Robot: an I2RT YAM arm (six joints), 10 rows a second.
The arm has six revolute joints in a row. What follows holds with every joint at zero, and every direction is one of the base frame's. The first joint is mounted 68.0 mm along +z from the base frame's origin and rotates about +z. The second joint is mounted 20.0 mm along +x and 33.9 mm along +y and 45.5 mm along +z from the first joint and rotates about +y. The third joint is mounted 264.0 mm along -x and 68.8 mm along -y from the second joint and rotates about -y. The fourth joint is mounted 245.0 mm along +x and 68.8 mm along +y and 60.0 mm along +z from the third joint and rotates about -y. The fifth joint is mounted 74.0 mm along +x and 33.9 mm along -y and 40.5 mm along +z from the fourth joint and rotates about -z. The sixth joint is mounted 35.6 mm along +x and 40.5 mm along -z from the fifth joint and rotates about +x. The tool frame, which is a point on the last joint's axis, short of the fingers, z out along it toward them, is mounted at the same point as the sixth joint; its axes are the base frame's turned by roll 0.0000, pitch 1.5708 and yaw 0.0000 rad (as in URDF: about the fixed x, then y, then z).
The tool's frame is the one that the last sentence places.
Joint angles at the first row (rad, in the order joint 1, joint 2, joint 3, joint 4, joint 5, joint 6):
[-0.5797 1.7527 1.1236 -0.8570 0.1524 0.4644]
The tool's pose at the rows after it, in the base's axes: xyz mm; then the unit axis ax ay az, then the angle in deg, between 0 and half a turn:
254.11 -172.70 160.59 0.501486 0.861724 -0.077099 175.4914
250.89 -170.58 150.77 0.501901 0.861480 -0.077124 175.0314
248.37 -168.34 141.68 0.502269 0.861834 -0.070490 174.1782
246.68 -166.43 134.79 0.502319 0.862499 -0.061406 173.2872
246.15 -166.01 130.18 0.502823 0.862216 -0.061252 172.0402
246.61 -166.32 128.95 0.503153 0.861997 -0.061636 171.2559
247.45 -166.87 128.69 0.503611 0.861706 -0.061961 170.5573
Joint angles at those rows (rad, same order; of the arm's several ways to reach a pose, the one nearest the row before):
[-0.5796 1.7527 1.0885 -0.8192 0.1497 0.4679]
[-0.5796 1.7527 1.0450 -0.7677 0.1493 0.4683]
[-0.5797 1.7527 1.0038 -0.7124 0.1352 0.4683]
[-0.5797 1.7527 0.9718 -0.6659 0.1162 0.4679]
[-0.5796 1.7527 0.9489 -0.6212 0.1146 0.4679]
[-0.5797 1.7527 0.9420 -0.6006 0.1146 0.4679]
[-0.5797 1.7527 0.9398 -0.5862 0.1146 0.4682]

